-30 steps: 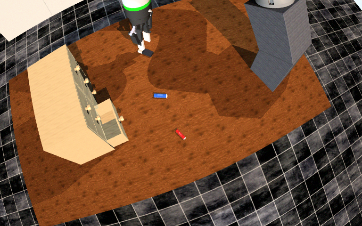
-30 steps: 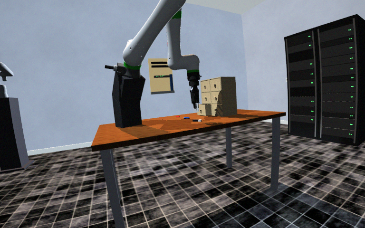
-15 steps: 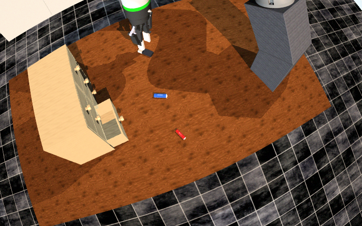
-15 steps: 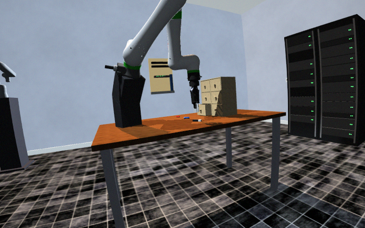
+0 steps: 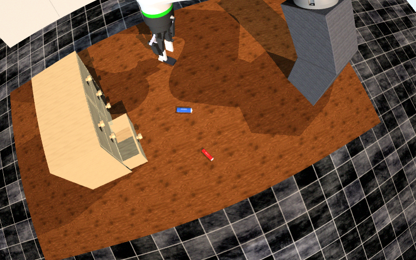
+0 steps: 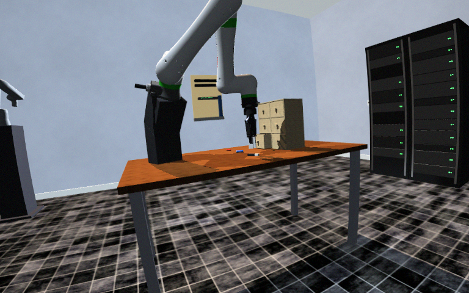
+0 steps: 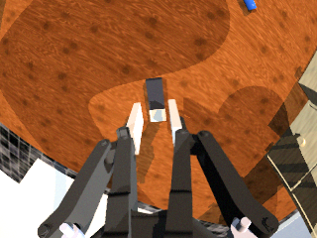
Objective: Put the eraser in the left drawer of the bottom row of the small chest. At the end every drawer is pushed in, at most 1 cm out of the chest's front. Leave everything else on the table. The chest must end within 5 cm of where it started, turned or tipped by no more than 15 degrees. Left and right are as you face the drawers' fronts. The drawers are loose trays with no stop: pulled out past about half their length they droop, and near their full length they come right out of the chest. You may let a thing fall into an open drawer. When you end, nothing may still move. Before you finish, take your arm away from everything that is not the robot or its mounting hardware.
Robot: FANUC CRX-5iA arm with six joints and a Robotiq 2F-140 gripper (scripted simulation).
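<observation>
Now: the eraser 1 cm to the right of my hand and 7 cm below it. Also, from my hand: red cylinder: 1 cm ahead, 37 cm to the left, 7 cm below; then blue item: 2 cm ahead, 21 cm to the left, 7 cm below.
</observation>
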